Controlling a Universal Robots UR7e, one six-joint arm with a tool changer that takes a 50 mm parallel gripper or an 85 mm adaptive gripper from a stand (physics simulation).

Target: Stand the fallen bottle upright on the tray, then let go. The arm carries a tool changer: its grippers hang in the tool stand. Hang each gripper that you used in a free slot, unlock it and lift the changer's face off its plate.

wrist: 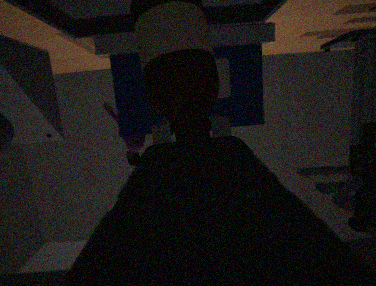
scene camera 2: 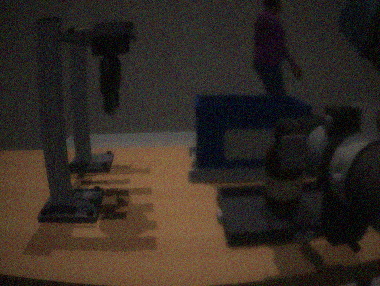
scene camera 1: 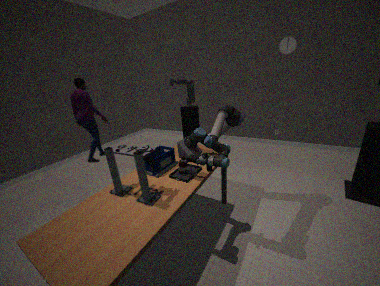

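Seen in the pictures: arm's base, origin of its link: (scene camera 1: 189, 143).
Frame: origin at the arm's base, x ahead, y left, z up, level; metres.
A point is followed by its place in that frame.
The bottle (scene camera 1: 185, 169) {x 0.380, y 0.249, z -0.075 m} (scene camera 2: 283, 192) {x 0.382, y 0.250, z -0.071 m} (wrist: 172, 37) {x 0.372, y 0.253, z -0.058 m} is dark with a pale label band. It stands about upright over the tray (scene camera 1: 192, 176) {x 0.398, y 0.339, z -0.108 m} (scene camera 2: 245, 210) {x 0.448, y 0.228, z -0.117 m} (wrist: 85, 30) {x 0.273, y 0.136, z -0.103 m}, its base at or very close to the tray surface; the dim picture does not show whether they touch. My gripper (scene camera 2: 292, 142) (wrist: 191, 128) comes in from the side and is shut on the bottle's neck, one pale fingertip on each side in the wrist view. The tool stand (scene camera 1: 142, 175) {x 0.821, y 0.267, z 0.095 m} (scene camera 2: 50, 110) {x 0.805, y 0.259, z 0.079 m} has two grey posts. Another gripper (scene camera 2: 110, 75) hangs from it, fingers down.
A blue crate (scene camera 1: 160, 159) {x 0.482, y 0.052, z 0.019 m} (scene camera 2: 210, 135) {x 0.523, y 0.057, z -0.016 m} (wrist: 132, 90) {x 0.314, y 0.036, z -0.029 m} stands on a grey base right behind the tray. A person (scene camera 1: 85, 107) (scene camera 2: 270, 45) in a purple top is beyond the table (scene camera 1: 90, 225) {x 1.172, y 0.143, z -0.122 m}. The arm reaches in over the table's right end in scene camera 1.
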